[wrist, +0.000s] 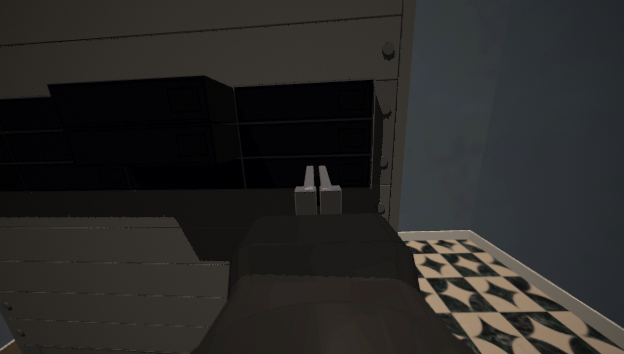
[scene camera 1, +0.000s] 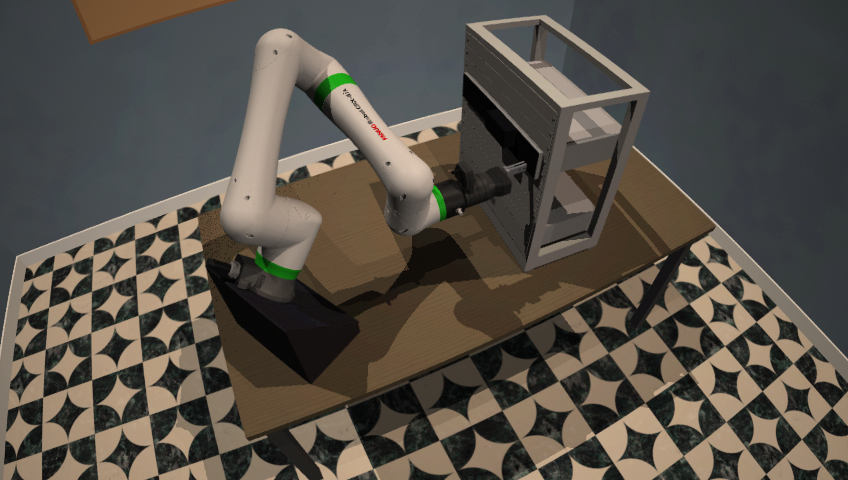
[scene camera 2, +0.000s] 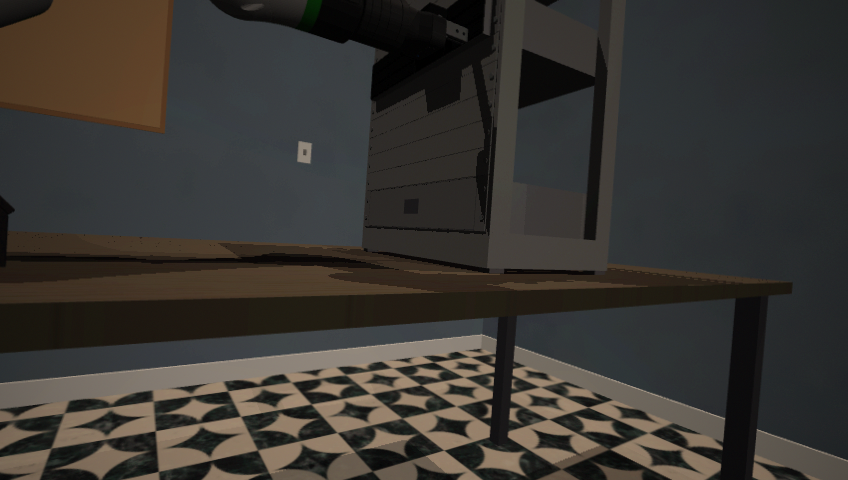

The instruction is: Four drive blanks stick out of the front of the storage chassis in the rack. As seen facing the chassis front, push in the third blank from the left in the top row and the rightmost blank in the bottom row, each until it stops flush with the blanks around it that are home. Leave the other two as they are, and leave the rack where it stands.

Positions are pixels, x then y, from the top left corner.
Labels:
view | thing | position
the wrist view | my gripper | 316, 178
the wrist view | grey rack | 146, 146
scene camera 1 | grey rack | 512, 111

